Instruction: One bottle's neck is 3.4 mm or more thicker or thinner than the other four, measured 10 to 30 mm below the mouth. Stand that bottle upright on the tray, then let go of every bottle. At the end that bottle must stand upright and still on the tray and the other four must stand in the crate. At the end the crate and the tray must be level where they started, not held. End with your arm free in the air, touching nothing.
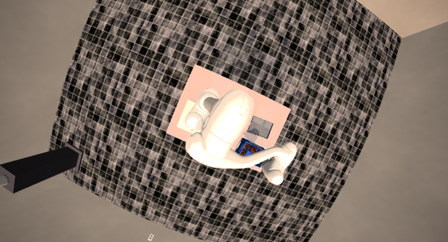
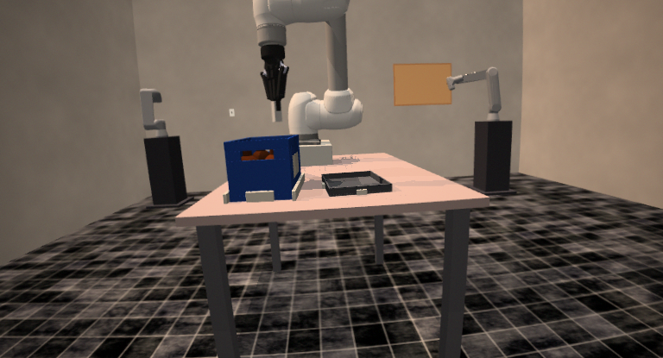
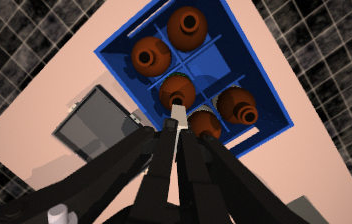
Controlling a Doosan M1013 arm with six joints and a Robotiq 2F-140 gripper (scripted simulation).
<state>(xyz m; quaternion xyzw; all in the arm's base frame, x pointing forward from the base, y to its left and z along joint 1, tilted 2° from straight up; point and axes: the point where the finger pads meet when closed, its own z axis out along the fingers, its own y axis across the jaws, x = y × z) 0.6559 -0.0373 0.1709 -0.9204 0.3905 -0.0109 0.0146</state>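
The blue crate is 170 mm below my hand and 40 mm to the right of it. From my hand the other things lie so: dark tray 250 mm below, 240 mm to the left, 10 mm behind; bottle 170 mm below, 90 mm behind.
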